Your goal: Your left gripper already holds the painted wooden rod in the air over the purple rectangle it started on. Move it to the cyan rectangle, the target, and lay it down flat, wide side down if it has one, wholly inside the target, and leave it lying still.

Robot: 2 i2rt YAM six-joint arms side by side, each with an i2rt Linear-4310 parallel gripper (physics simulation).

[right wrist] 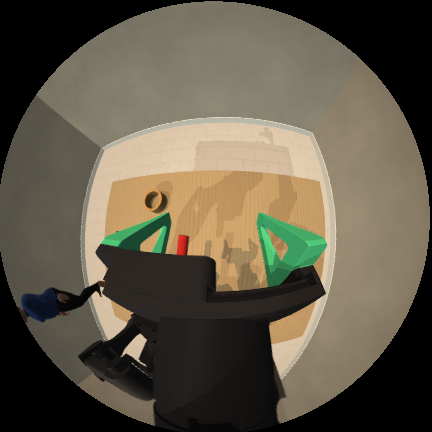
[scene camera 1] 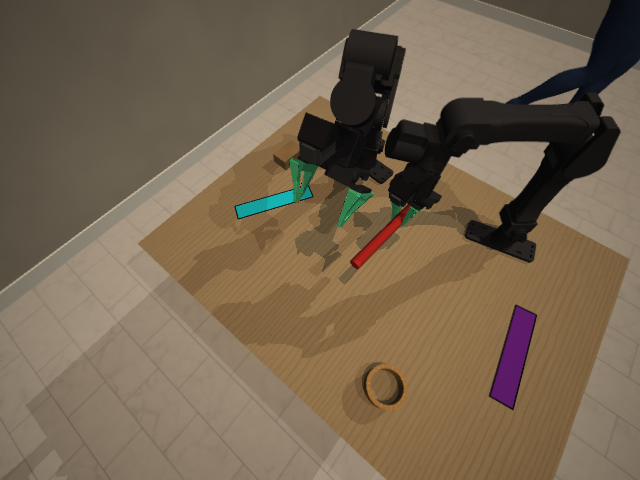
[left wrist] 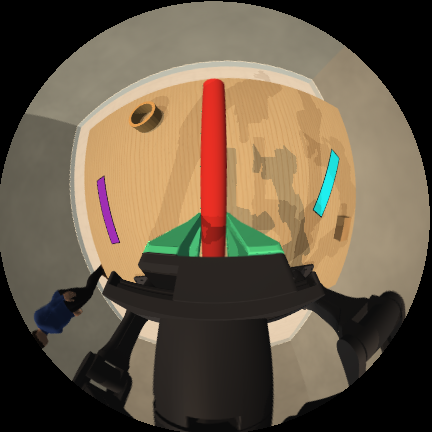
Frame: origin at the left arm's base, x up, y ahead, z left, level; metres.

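Where they show: left gripper, between the fingertips: (scene camera 1: 397,222) (left wrist: 213,217); right gripper, between the fingertips: (right wrist: 213,216) (scene camera 1: 317,214); left arm's base, origin of its link: (scene camera 1: 499,241); right arm's base, origin of its link: (scene camera 1: 366,163).
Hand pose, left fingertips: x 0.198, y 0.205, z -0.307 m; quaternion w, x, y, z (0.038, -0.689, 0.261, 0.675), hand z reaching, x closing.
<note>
Each offset is from my left fingertips to the top centre of the thing. "pt": to the spot under its first point. Level surfaces: height alone.
The red painted wooden rod @(dx +0.023, dy +0.044, dz -0.015 m) (scene camera 1: 379,240) (left wrist: 213,145) (right wrist: 183,245) is in the air above the middle of the table. My left gripper (scene camera 1: 404,219) (left wrist: 213,217) is shut on the rod near one end. The cyan rectangle @(pt dx -0.197, dy -0.017, dz -0.410 m) (scene camera 1: 268,203) (left wrist: 327,185) lies to the left of the rod in scene camera 1, apart from it. The purple rectangle @(pt dx -0.197, dy +0.123, dz +0.400 m) (scene camera 1: 513,357) (left wrist: 107,212) lies bare at the lower right in scene camera 1. My right gripper (scene camera 1: 319,212) (right wrist: 213,216) is open and empty; one of its fingers hides part of the cyan rectangle's right end in scene camera 1.
A wooden ring @(dx -0.148, dy +0.331, dz +0.123 m) (scene camera 1: 367,388) (left wrist: 132,117) (right wrist: 146,201) stands on the table @(dx -0.198 m) (scene camera 1: 439,320) near its front edge. A small brown block @(dx -0.158, dy -0.220, dz -0.442 m) (scene camera 1: 283,156) (left wrist: 342,228) lies behind the cyan rectangle. The right arm (scene camera 1: 353,100) is close beside the left arm (scene camera 1: 522,119).
</note>
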